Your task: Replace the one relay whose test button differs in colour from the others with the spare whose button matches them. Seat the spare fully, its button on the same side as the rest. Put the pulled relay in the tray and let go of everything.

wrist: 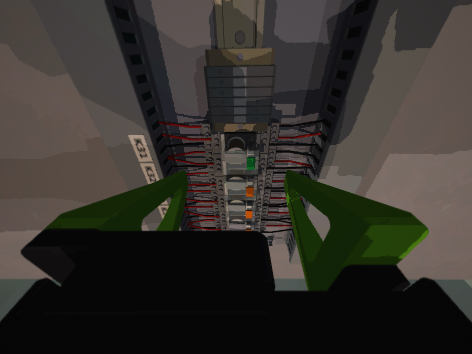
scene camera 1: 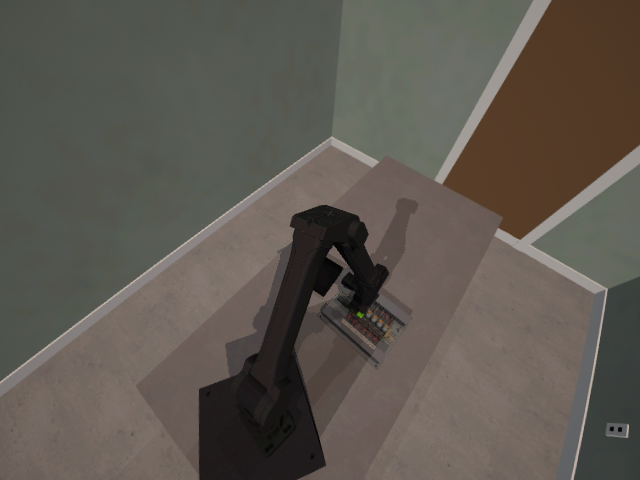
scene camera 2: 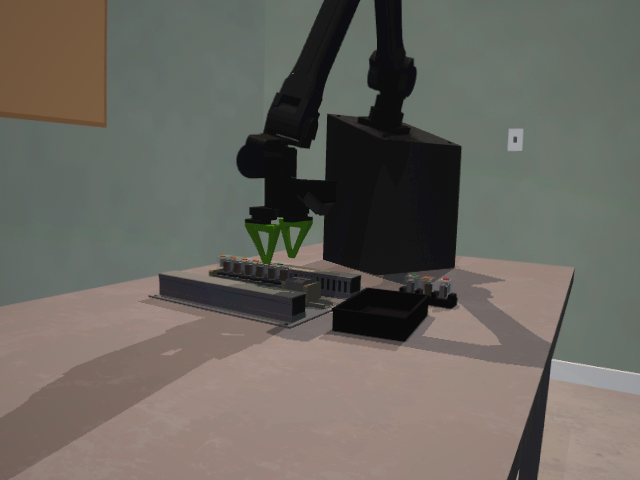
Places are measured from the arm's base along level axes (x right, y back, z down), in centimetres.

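Pixels of known places: gripper, fingertip midpoint: (wrist: 235,177) (scene camera 1: 360,306) (scene camera 2: 279,260); arm's base, origin of the base link: (scene camera 1: 267,420) (scene camera 2: 383,127).
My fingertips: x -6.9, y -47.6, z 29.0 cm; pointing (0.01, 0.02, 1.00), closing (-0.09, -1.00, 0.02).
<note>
For each thing: its top centre in the pictures, then the offset to it from my fingertips. "spot": a spot on its surface instead.
- green-button relay, middle of its top: (wrist: 240,164) (scene camera 2: 282,263) dx -1.0, dy -0.2, dz +0.3 cm
- nearest orange-button relay, middle of its top: (wrist: 240,192) (scene camera 2: 270,261) dx +1.7, dy -0.5, dz +0.3 cm
- green-button spare, middle of its top: (scene camera 2: 412,274) dx -18.7, dy +16.8, dz +2.4 cm
- orange-button spare, middle of its top: (scene camera 2: 428,277) dx -21.9, dy +17.0, dz +2.4 cm
- red-button spare, middle of its top: (scene camera 2: 444,279) dx -25.1, dy +17.2, dz +2.4 cm
- black holder, surface spot: (scene camera 2: 450,301) spot: dx -27.1, dy +15.6, dz +5.9 cm
- black tray, surface spot: (scene camera 2: 367,324) spot: dx -24.2, dy -7.9, dz +5.4 cm
My gripper (scene camera 1: 360,314) (scene camera 2: 280,259) (wrist: 235,177) is open and empty. It points down, its green fingertips close above the relay row and one on each side of it in the wrist view. The green-button relay (scene camera 2: 283,274) (wrist: 239,162) stands at the row's end beside the grey terminal blocks. The other relays show orange buttons, the nearest orange-button relay (wrist: 239,189) standing next to it. In scene camera 2, a green-button spare (scene camera 2: 412,285), an orange-button spare (scene camera 2: 427,286) and a red-button spare (scene camera 2: 445,289) stand in a black holder (scene camera 2: 450,301). The black tray (scene camera 2: 367,324) shows no relay; its floor is partly hidden.
Grey slotted wire ducts (scene camera 2: 227,298) (wrist: 135,65) run along both sides of the relay row. The terminal blocks (scene camera 2: 302,289) (wrist: 240,92) stand at its end. Red and black wires lie on both sides. The arm's large black base (scene camera 2: 392,206) stands behind the spare holder.
</note>
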